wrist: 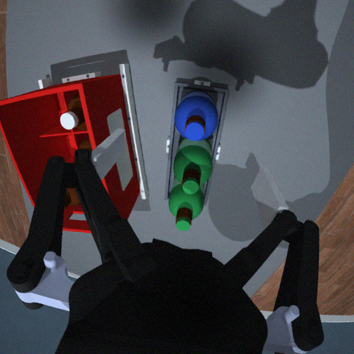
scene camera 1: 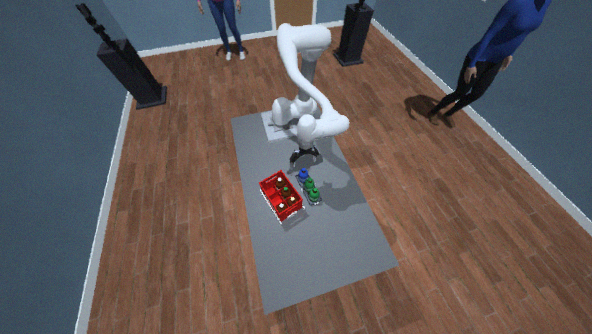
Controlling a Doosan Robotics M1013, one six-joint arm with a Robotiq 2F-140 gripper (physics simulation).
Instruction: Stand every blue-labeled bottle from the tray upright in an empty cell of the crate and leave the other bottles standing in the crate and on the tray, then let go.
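My gripper is open and empty, high above the tray's end nearest the robot base. A blue bottle stands upright at the tray's robot-side end. Two green bottles stand behind it in a row in the grey tray. The red crate holds several brown bottles with white, green and cream caps. Two cells on its side away from the tray look empty in the scene view. In the wrist view the left finger hides part of the crate.
The crate and tray stand side by side on a grey mat, with a narrow gap between them. The robot's white base plate is at the mat's back. Two people and two black pedestals stand off the mat.
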